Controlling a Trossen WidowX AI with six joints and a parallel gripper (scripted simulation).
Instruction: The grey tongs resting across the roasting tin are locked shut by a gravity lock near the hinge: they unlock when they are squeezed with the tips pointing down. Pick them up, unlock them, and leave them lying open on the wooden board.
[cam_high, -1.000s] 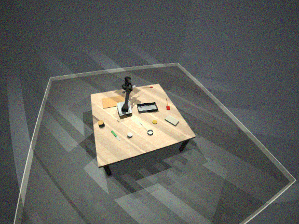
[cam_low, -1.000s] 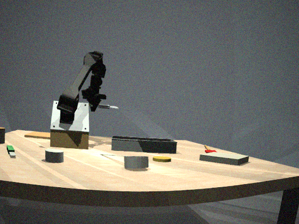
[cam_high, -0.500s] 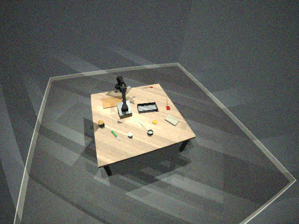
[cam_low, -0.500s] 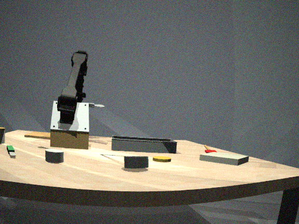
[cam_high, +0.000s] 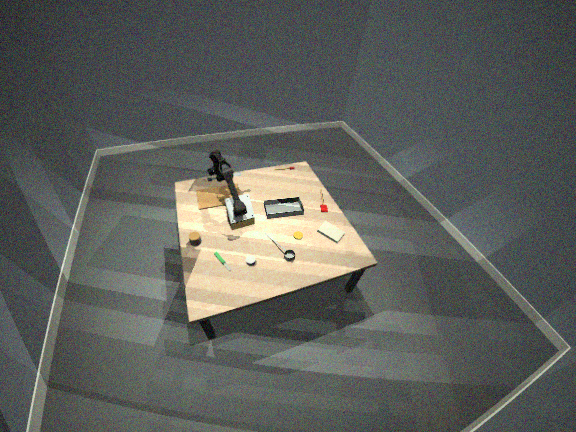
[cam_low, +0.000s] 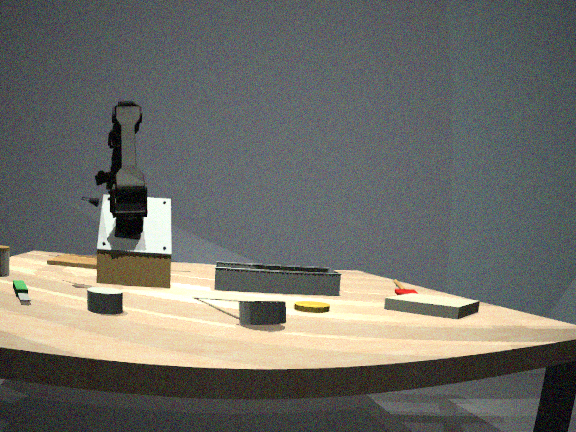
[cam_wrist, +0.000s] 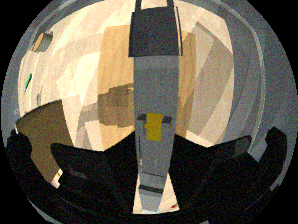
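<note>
The yellow lock piece lies 40 mm above my gripper tip and 20 mm behind it. The rest, counted from my gripper tip: wooden board (160 mm below, 20 mm behind); roasting tin (440 mm ahead, 320 mm to the right, 140 mm below); red-headed tool (800 mm ahead, 350 mm to the right, 160 mm below).
</note>
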